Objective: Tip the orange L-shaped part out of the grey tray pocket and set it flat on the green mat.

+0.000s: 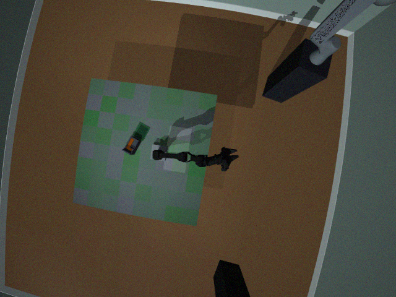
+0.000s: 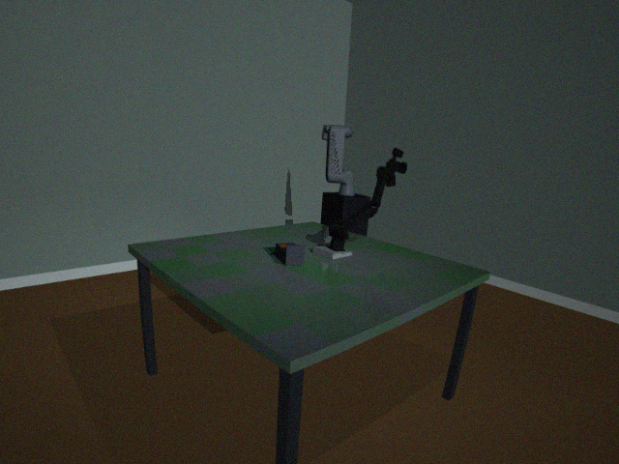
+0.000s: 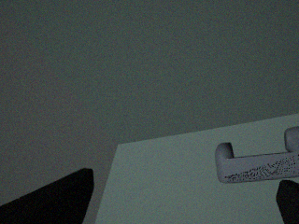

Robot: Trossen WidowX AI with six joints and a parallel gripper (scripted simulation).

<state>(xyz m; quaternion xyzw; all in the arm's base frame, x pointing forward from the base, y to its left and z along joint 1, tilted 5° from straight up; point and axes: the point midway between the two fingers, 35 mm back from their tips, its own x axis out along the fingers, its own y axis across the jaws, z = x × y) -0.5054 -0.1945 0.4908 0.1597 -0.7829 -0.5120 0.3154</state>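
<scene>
The orange L-shaped part is 85 cm ahead of my gripper tip, 23 cm to the left of it and 43 cm below it.
</scene>
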